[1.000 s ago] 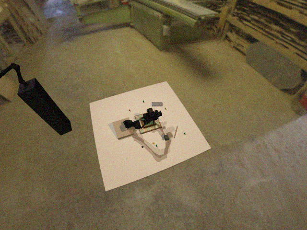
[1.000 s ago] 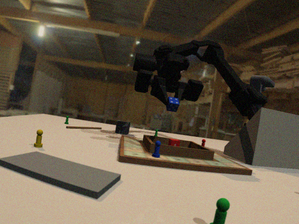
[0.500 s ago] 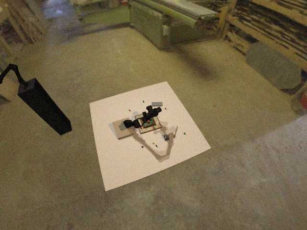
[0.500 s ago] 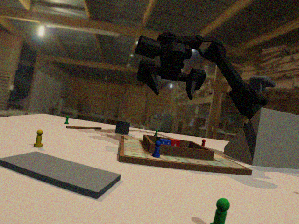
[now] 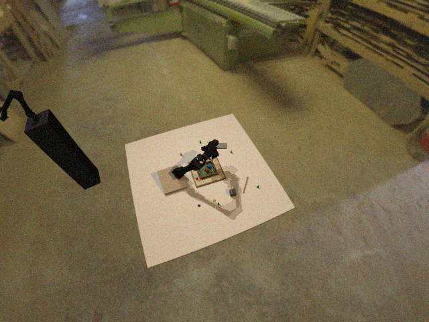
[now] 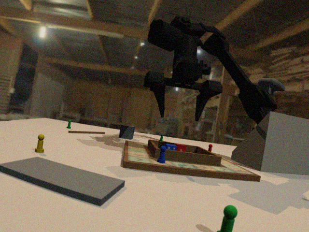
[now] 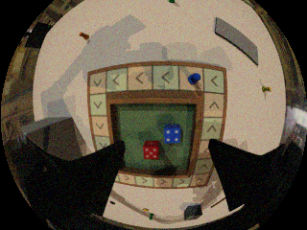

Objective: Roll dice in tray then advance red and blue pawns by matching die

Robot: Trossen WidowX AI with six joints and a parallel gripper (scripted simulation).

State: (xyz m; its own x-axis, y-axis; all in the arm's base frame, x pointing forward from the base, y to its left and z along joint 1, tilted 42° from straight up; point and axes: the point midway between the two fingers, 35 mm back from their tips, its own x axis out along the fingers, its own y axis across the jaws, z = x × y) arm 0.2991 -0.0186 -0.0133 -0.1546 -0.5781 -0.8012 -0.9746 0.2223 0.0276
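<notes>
My gripper tip is now 150 mm past the red pawn, 80 mm to the left of it and 80 mm above it. Also, from my gripper tip: blue pawn 60 mm ahead, 70 mm to the left, 80 mm below; flat grey slab 230 mm ahead, 170 mm to the left, 100 mm below; yellow pawn 290 mm ahead, 40 mm to the left, 90 mm below.
</notes>
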